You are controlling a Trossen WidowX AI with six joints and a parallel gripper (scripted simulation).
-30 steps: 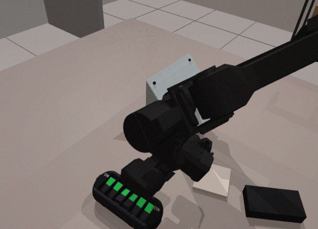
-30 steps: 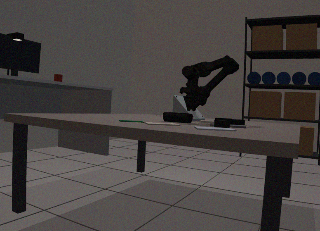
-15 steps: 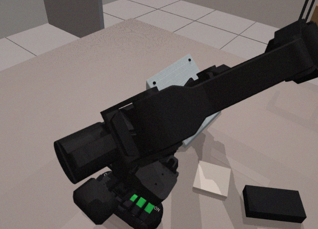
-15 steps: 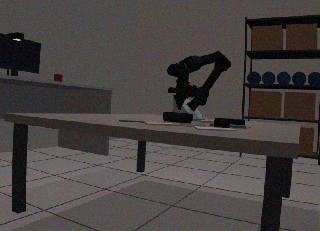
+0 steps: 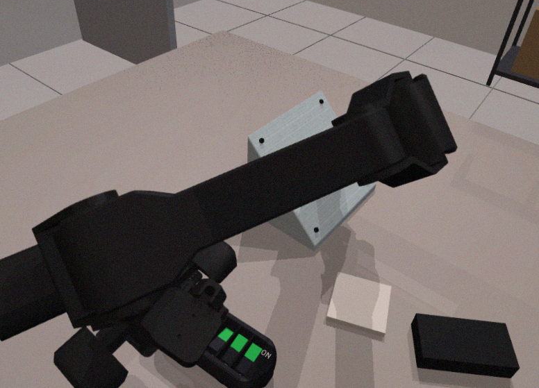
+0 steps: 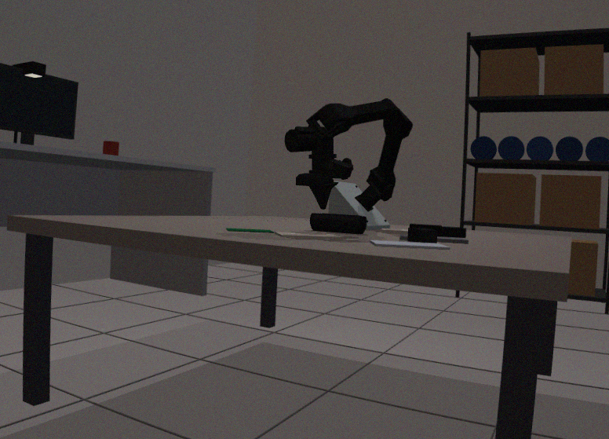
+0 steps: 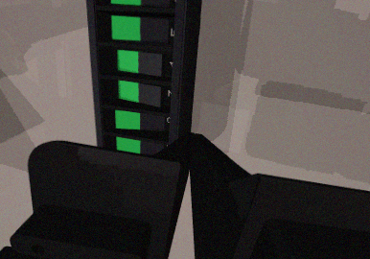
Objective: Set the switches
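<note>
Right now the beige square tile is 20 cm behind my gripper tip, 16 cm to the left of it and 6 cm below it. The rest, counted from my gripper tip: black block 29 cm to the left, 20 cm behind, 5 cm below; then pale sheet 28 cm to the left, 26 cm ahead, 6 cm below; then thin green strip 18 cm ahead, 12 cm to the right, 6 cm below.
</note>
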